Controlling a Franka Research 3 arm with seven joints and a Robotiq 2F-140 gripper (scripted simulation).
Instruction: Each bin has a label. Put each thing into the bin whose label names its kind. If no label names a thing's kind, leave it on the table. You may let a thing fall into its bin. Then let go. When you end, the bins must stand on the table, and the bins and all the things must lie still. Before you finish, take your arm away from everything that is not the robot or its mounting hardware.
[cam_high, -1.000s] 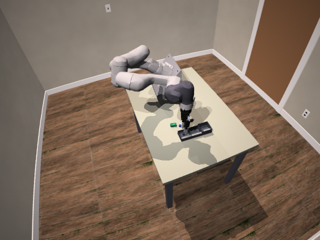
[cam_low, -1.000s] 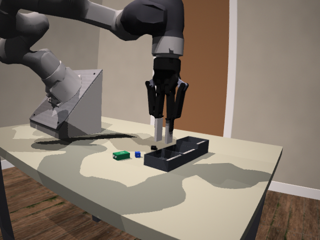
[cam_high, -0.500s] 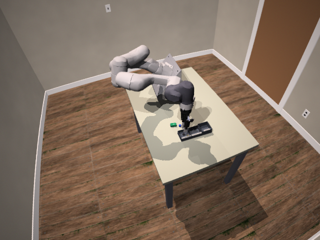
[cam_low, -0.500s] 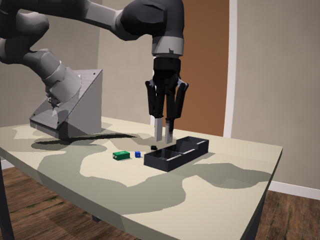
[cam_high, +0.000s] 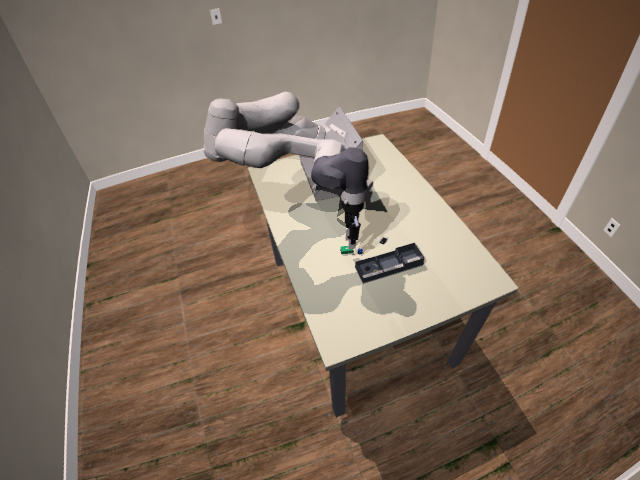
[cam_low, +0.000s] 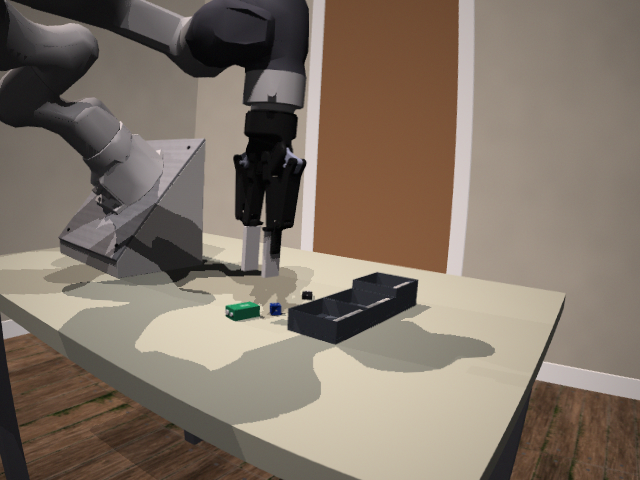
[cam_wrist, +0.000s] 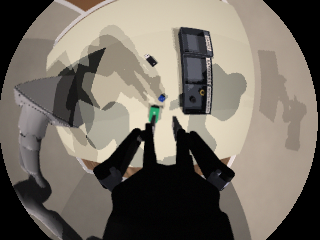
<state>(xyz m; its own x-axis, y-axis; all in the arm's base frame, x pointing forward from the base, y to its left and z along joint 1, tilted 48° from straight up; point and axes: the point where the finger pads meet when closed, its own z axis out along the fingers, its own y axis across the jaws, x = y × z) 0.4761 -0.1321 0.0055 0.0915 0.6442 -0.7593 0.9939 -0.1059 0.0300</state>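
My gripper is now 10 cm above the green block, 3 cm past it and 2 cm to the left of it. Also, from my hand: tan ring 11 cm ahead, 9 cm below, 6 cm to the left; small blue cube 10 cm below, 4 cm to the left, 1 cm behind; joined bins 12 cm to the left, 10 cm ahead, 8 cm below.
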